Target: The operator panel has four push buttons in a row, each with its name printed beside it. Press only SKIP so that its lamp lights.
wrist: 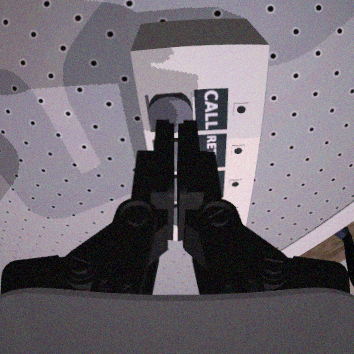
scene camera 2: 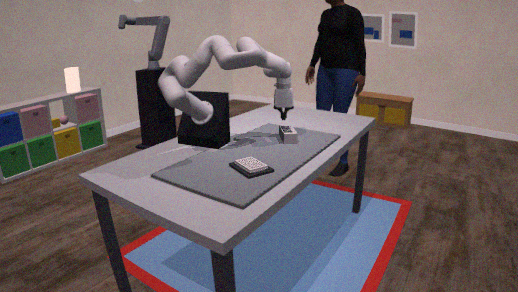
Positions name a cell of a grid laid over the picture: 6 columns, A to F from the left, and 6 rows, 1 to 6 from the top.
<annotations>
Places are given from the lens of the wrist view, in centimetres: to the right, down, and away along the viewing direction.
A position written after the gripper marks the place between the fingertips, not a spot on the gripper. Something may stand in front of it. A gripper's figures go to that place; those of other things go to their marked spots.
gripper (wrist: C3): 0, -1, 12
operator panel (wrist: D2): 2, -6, 14
</annotations>
